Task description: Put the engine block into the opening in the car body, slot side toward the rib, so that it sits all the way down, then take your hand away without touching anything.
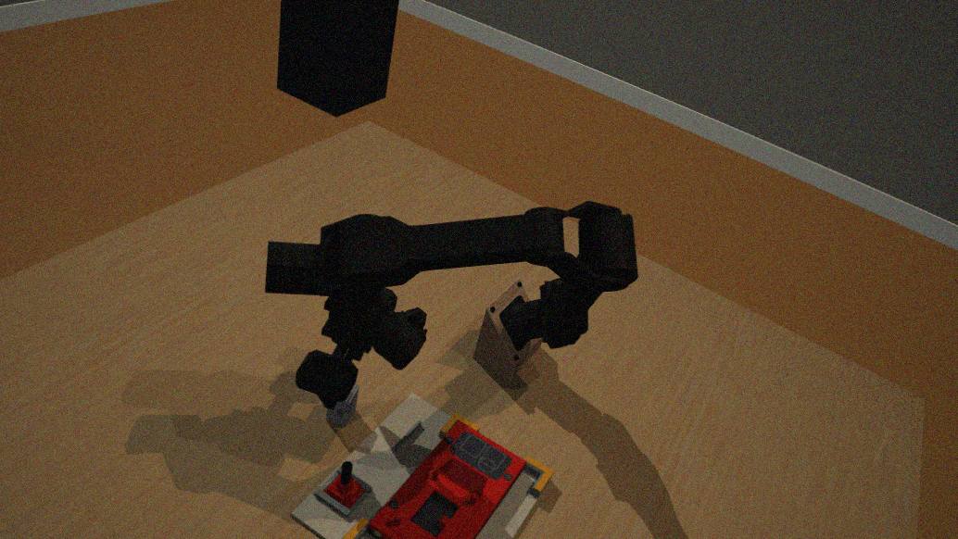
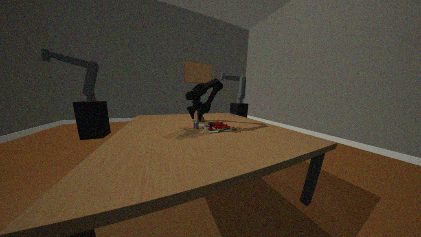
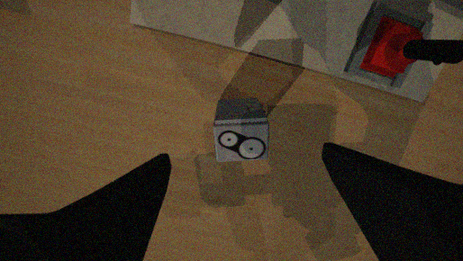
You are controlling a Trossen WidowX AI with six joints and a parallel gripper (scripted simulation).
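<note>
Now: gripper tip 40 mm above the grey engine block. The rest, counted from my gripper tip: grey base plate (180 mm to the left, 50 mm below, 30 mm ahead).
</note>
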